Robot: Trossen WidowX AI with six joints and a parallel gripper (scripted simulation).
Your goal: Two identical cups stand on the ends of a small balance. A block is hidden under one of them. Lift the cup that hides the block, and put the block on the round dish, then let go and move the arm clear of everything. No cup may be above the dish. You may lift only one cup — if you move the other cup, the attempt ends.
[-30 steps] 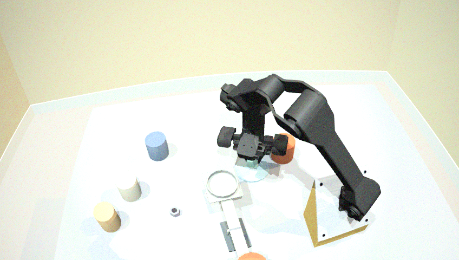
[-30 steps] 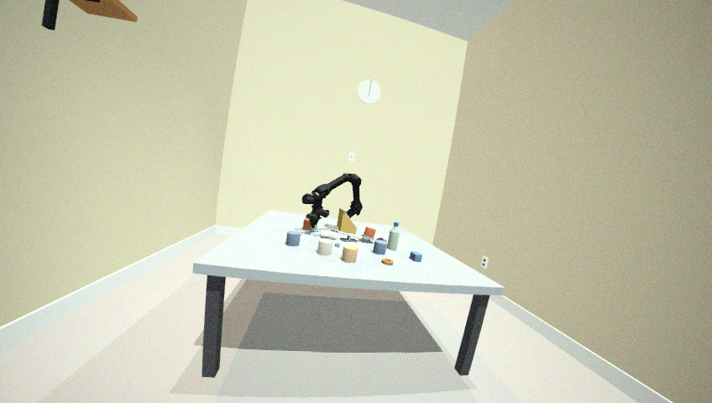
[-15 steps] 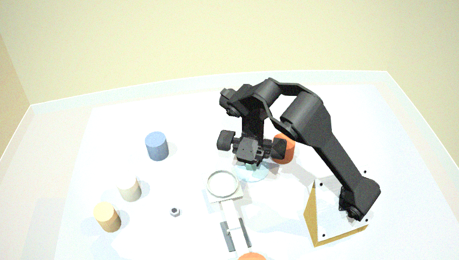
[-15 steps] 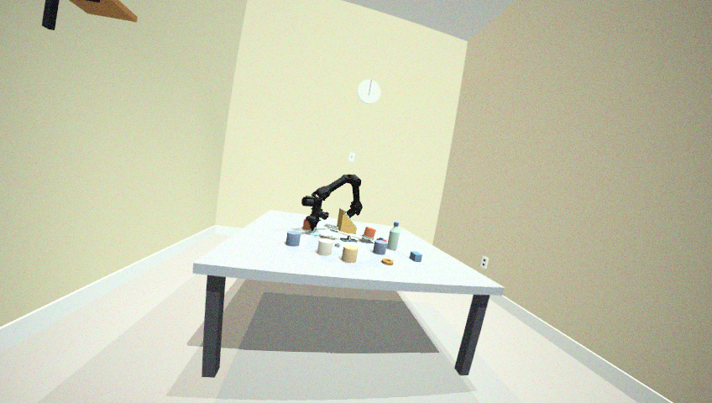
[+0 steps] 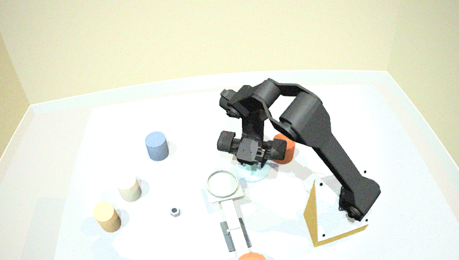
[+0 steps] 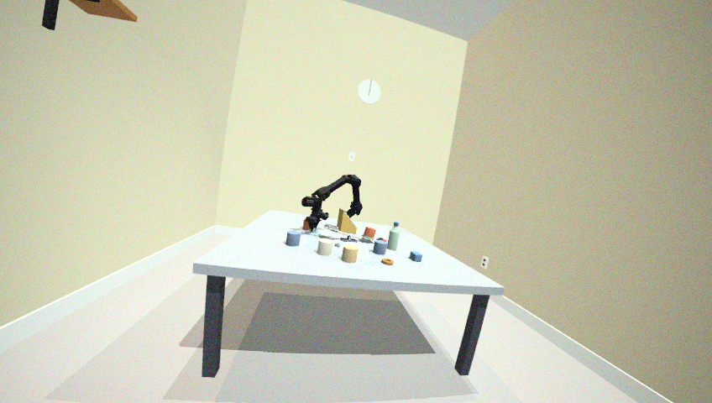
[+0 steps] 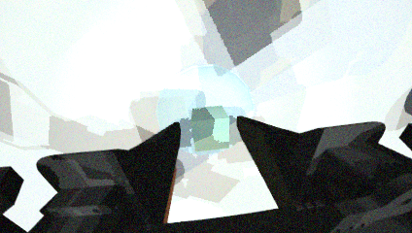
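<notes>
Right now the small green block is right at my gripper tip. Round my gripper tip: small grey nut (220 mm ahead, 160 mm to the left, 10 mm below); then round dish (10 mm below); then small balance (60 mm ahead, 230 mm to the left, 20 mm above).
</notes>
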